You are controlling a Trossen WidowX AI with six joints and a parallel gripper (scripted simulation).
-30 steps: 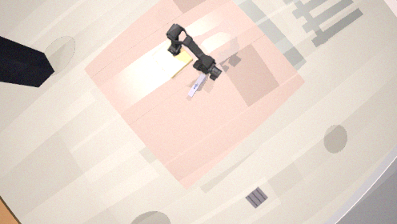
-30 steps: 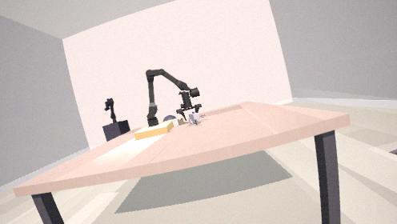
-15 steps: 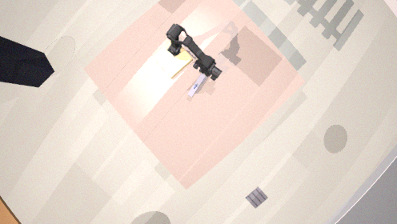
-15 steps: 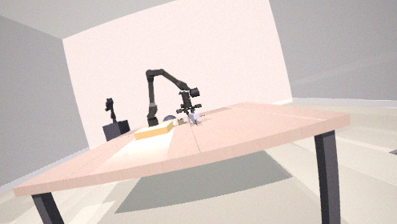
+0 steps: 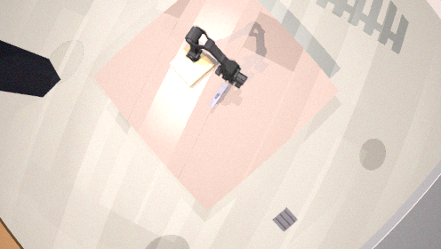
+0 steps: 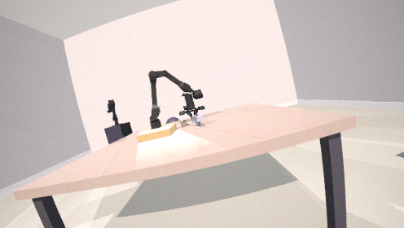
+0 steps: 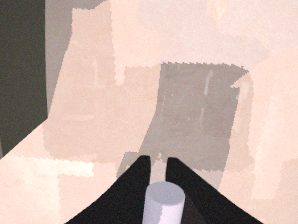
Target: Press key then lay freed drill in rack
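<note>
Now: the drill 20 mm ahead of my gripper tip, 50 mm to the right of it and 30 mm above it. Round my gripper tip: dark block: 90 mm behind, 20 mm to the left; dark blue key: 50 mm ahead, 140 mm to the right, 30 mm above.
</note>
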